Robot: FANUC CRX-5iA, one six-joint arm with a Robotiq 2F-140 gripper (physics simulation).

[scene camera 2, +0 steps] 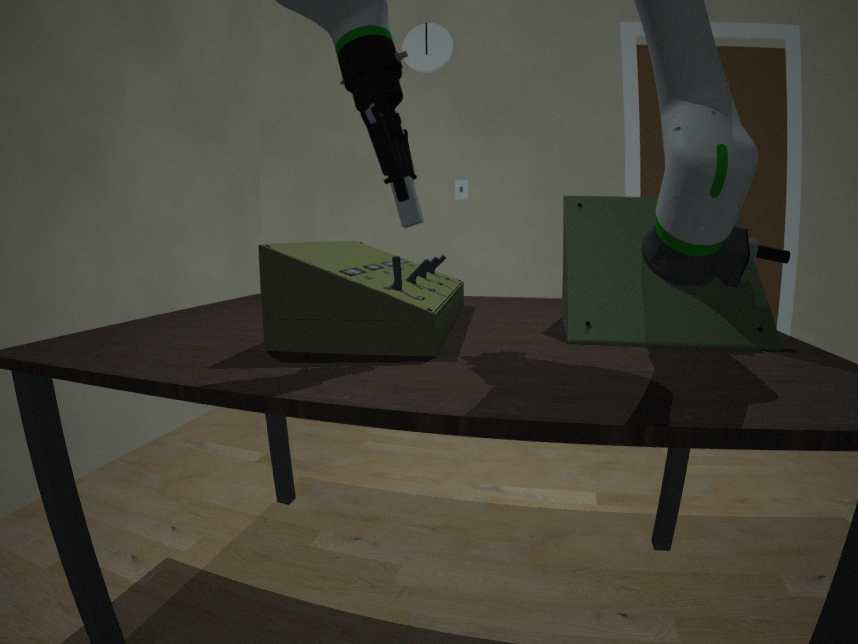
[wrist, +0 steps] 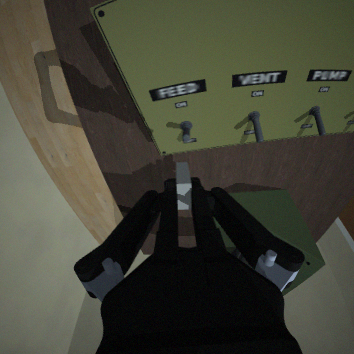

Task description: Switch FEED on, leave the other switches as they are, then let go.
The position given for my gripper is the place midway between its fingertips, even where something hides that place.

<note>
In view: my gripper (scene camera 2: 413,224).
My gripper shows as well in the wrist view (wrist: 181,171).
</note>
